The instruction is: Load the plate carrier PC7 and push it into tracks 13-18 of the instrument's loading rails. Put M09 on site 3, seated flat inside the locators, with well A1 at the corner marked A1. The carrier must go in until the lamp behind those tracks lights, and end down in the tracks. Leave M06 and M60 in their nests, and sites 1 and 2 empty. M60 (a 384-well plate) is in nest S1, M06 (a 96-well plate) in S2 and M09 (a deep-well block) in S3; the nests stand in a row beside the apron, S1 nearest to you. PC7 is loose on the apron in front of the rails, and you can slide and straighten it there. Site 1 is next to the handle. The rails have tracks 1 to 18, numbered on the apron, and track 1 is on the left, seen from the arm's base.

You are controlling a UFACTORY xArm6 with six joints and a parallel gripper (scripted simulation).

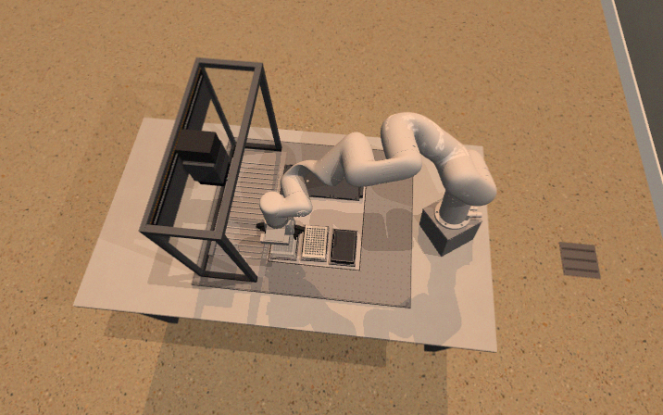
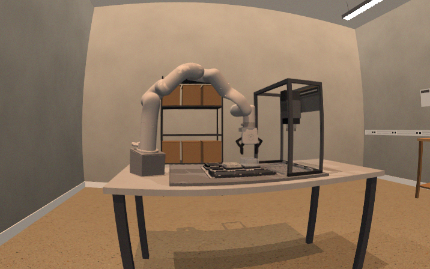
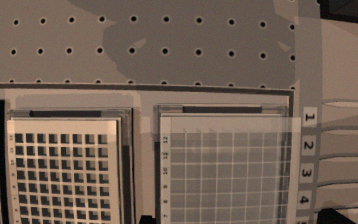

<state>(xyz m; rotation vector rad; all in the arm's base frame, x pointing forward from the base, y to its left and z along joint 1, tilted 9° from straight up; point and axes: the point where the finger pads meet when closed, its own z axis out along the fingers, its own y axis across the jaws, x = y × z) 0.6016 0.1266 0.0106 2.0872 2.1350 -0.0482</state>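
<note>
Right now my hand is 6 cm above the deep-well block M09. From my hand the other things lie so: white 96-well plate M06: 11 cm behind, 1 cm to the right, 7 cm below; nest S3: 8 cm below; dark plate M60: 22 cm behind, 7 cm below.
</note>
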